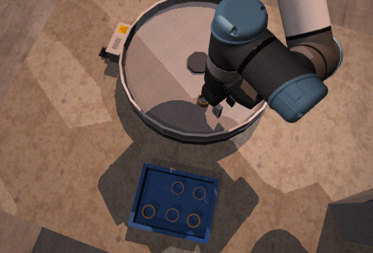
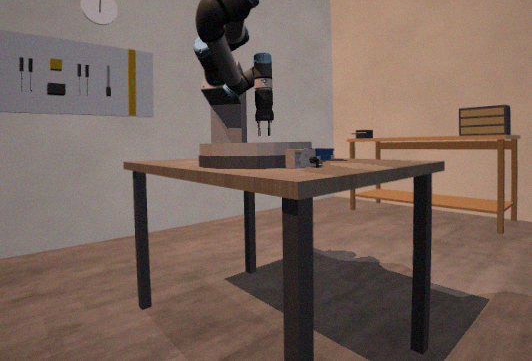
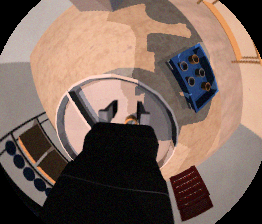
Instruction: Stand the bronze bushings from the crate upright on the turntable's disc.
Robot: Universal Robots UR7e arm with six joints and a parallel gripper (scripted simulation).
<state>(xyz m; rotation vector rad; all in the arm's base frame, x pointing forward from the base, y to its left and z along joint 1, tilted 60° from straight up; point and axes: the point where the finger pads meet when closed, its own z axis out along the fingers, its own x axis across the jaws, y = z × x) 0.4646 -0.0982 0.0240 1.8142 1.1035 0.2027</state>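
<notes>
Now: hand 90 mm short of the blue crate, 220 mm to the right of it and 100 mm above it. From my hand the other things lie so: turntable disc: 70 mm ahead, 140 mm to the right, 80 mm below.
</notes>
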